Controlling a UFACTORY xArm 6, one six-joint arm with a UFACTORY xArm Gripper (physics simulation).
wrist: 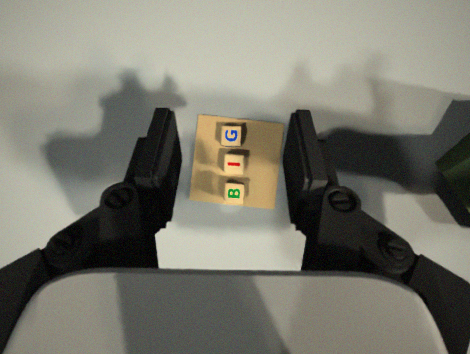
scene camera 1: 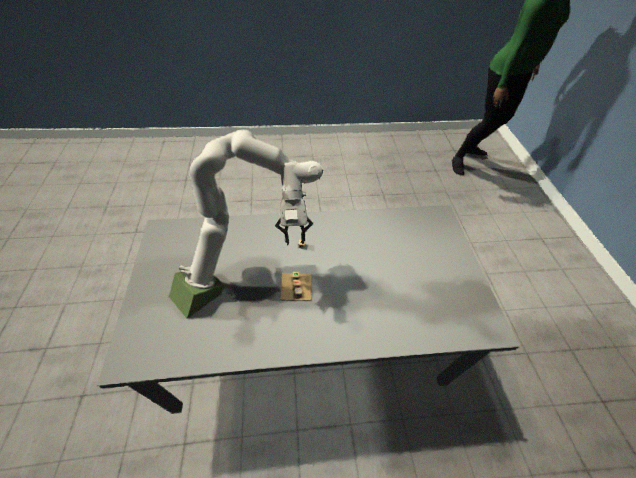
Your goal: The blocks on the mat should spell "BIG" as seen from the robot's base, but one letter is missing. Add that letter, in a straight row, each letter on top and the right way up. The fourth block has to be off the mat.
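Note:
The tan mat (scene camera 1: pixel 285 293) (wrist: pixel 265 175) lies on the table, with three blocks in a nearly straight row. From the base side they read B, I, G, each letter on top and upright: green B (scene camera 1: pixel 295 274) (wrist: pixel 234 193), red I (scene camera 1: pixel 296 282) (wrist: pixel 234 164), blue G (scene camera 1: pixel 298 291) (wrist: pixel 231 135). The G block sits slightly farther from the base than the others. The fourth block (scene camera 1: pixel 301 245) is off the mat, on the table toward the back, partly behind a fingertip in the scene view. My gripper (scene camera 1: pixel 295 243) (wrist: pixel 232 133) is partly open, empty and high above the table.
The green base block (scene camera 1: pixel 191 298) (wrist: pixel 457 175) stands left of the mat in the scene view and at the right edge in the wrist view. The grey table (scene camera 1: pixel 411 318) carries arm shadows around the mat. A person (scene camera 1: pixel 514 66) is at the back right, beyond the table.

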